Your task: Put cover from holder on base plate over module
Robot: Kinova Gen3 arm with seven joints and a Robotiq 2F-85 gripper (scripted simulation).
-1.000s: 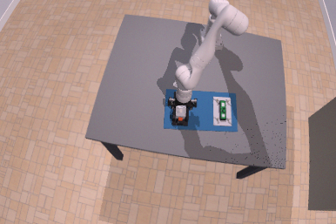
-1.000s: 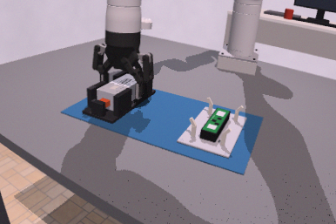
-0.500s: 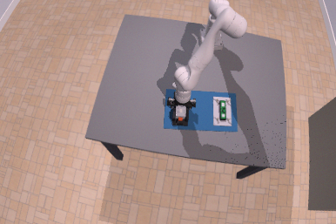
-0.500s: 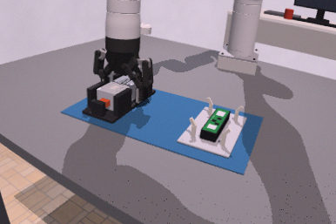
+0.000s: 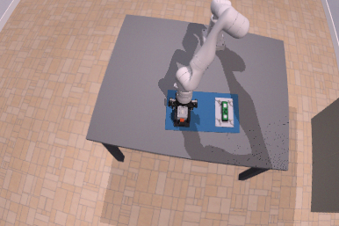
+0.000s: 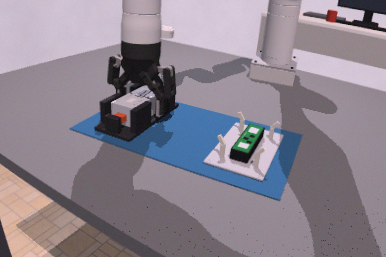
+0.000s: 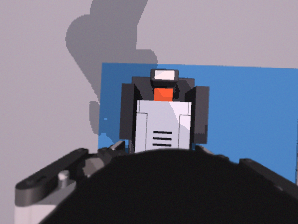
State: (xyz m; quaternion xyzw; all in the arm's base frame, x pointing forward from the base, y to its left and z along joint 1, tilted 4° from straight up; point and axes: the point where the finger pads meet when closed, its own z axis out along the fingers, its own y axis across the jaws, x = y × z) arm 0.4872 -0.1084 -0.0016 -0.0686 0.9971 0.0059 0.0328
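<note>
Now: hand 1 cm below the light grey cover.
</note>
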